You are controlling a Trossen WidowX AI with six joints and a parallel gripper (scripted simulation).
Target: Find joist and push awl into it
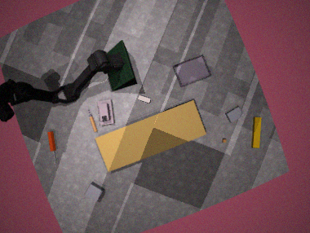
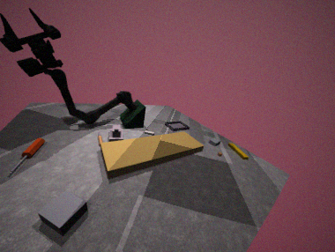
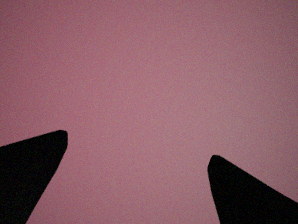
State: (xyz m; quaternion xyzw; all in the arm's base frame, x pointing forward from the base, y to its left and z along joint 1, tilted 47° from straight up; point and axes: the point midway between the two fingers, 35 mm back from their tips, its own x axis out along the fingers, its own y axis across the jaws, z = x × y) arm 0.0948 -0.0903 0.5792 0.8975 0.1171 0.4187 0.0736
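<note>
My gripper tip is 13 cm short of the stud finder, 31 cm to the right of it and 44 cm above it. Also, from my gripper tip: orange-handled screwdriver 18 cm ahead, 3 cm to the right, 47 cm below; then orange awl 11 cm ahead, 23 cm to the left, 48 cm below; then white piece 14 cm ahead, 52 cm to the left, 48 cm below.
</note>
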